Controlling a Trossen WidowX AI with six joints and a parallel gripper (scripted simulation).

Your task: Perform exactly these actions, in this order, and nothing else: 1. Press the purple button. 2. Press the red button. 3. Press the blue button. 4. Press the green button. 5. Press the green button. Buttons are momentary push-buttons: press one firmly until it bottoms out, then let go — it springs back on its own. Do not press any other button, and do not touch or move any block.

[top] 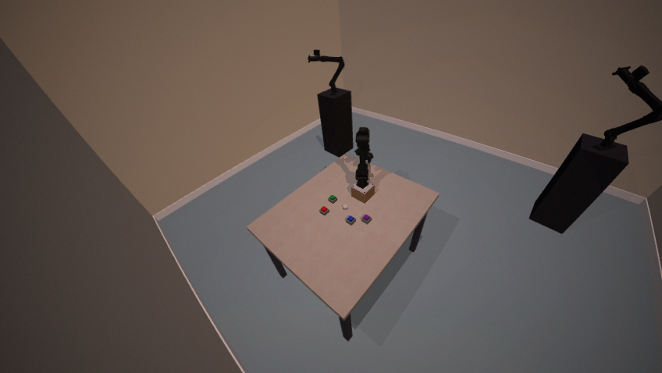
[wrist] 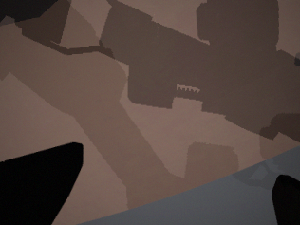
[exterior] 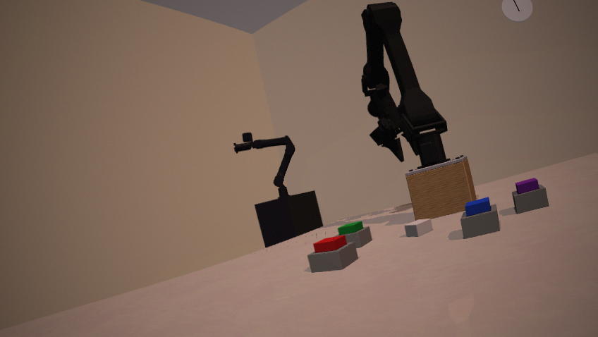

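Right now the purple button is 40 cm ahead of my gripper tip, 30 cm to the left of it and 10 cm below it. The rest, counted from my gripper tip: green button 41 cm ahead, 10 cm below; small grey block 40 cm ahead, 13 cm below, 12 cm to the left; blue button 47 cm ahead, 23 cm to the left, 10 cm below.
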